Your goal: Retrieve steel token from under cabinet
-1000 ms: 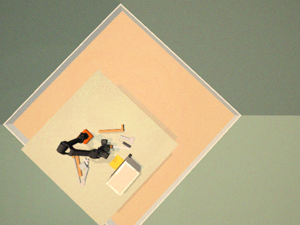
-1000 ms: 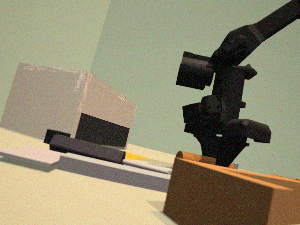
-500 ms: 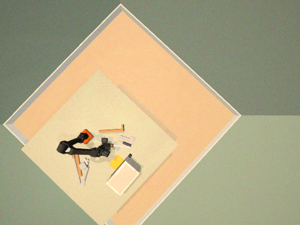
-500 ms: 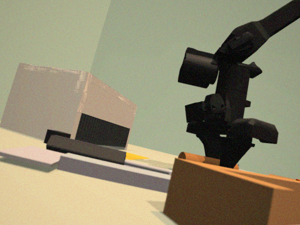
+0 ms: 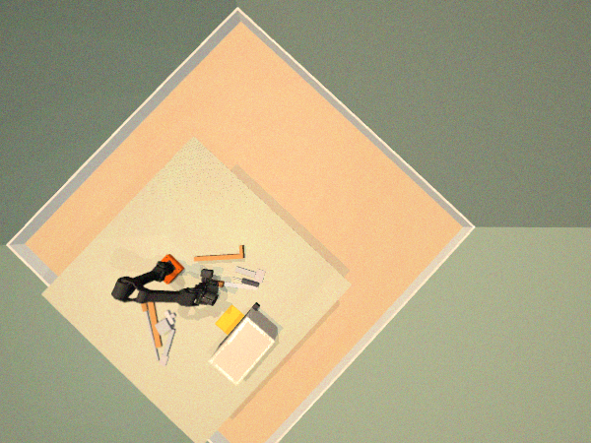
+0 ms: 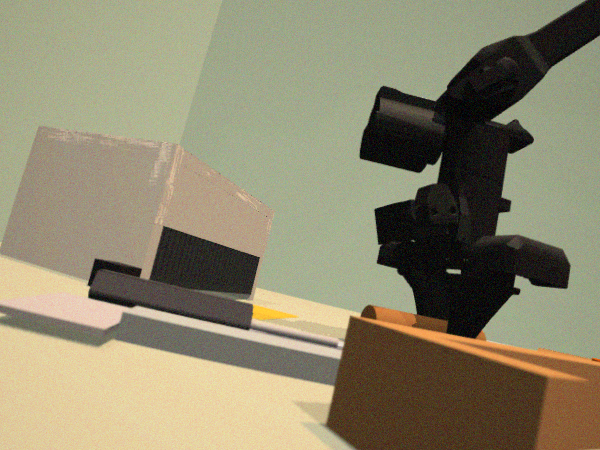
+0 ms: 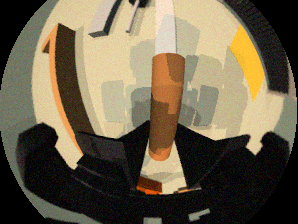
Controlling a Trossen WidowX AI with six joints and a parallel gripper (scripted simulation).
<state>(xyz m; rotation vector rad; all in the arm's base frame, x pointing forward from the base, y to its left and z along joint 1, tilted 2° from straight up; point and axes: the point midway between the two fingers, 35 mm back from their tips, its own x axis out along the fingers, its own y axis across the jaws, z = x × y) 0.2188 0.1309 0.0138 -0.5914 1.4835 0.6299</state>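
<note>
Now: gripper tip 110 mm short of the dark screwdriver and 160 mm to the right of it. Round my gripper tip: token: 380 mm ahead, 10 mm to the left, 10 mm below; then orange stick: 30 mm behind, 400 mm to the right.
</note>
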